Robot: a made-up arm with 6 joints. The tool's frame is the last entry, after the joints.
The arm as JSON. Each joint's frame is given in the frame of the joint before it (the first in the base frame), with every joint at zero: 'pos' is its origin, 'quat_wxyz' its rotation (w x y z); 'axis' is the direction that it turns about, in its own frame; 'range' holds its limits. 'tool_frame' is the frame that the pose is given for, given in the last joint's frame.
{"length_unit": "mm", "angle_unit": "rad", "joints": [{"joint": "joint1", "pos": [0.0, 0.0, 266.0], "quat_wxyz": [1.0, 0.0, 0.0, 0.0], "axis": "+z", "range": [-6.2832, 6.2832]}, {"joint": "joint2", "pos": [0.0, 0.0, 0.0], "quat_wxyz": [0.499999, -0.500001, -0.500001, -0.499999], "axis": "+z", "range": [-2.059, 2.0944]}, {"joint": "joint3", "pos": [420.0, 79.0, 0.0], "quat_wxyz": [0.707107, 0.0, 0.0, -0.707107], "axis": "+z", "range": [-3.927, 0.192]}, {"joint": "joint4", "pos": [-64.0, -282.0, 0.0], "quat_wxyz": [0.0, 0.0, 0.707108, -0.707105], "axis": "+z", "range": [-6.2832, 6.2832]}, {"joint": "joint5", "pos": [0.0, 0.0, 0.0], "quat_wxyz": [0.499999, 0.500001, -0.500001, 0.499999], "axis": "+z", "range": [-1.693, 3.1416]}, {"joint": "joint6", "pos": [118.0, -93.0, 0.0], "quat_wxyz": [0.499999, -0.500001, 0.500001, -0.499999], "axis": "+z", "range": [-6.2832, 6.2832]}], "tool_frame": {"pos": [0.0, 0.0, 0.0], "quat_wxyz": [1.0, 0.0, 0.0, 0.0]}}
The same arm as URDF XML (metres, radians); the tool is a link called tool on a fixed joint. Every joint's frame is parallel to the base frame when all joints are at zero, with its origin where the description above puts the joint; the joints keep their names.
<robot name="arm">
<joint name="joint1" type="revolute"><parent link="base"/><child link="link1"/><origin xyz="0.0000 0.0000 0.2660" rpy="0.0000 0.0000 0.0000"/><axis xyz="0 0 1"/><limit lower="-6.2832" upper="6.2832"/></joint>
<joint name="joint2" type="revolute"><parent link="link1"/><child link="link2"/><origin xyz="0.0000 0.0000 0.0000" rpy="0.0000 0.0000 0.0000"/><axis xyz="0 1 0"/><limit lower="-2.0590" upper="2.0944"/></joint>
<joint name="joint3" type="revolute"><parent link="link2"/><child link="link3"/><origin xyz="0.0790 0.0000 0.4200" rpy="0.0000 0.0000 0.0000"/><axis xyz="0 1 0"/><limit lower="-3.9270" upper="0.1920"/></joint>
<joint name="joint4" type="revolute"><parent link="link3"/><child link="link4"/><origin xyz="0.0640 0.0000 -0.2820" rpy="0.0000 0.0000 0.0000"/><axis xyz="0 0 -1"/><limit lower="-6.2832" upper="6.2832"/></joint>
<joint name="joint5" type="revolute"><parent link="link4"/><child link="link5"/><origin xyz="0.0000 0.0000 0.0000" rpy="0.0000 0.0000 0.0000"/><axis xyz="0 1 0"/><limit lower="-1.6930" upper="3.1416"/></joint>
<joint name="joint6" type="revolute"><parent link="link5"/><child link="link6"/><origin xyz="0.0930 0.0000 -0.1180" rpy="0.0000 0.0000 0.0000"/><axis xyz="0 0 -1"/><limit lower="-6.2832" upper="6.2832"/></joint>
<joint name="tool_fixed" type="fixed"><parent link="link6"/><child link="tool"/><origin xyz="0.0000 0.0000 0.0000" rpy="3.1416 0.0000 0.0000"/></joint>
<link name="base"/>
<link name="link1"/>
<link name="link2"/>
<link name="link3"/>
<link name="link4"/>
<link name="link5"/>
<link name="link6"/>
<link name="tool"/>
</robot>

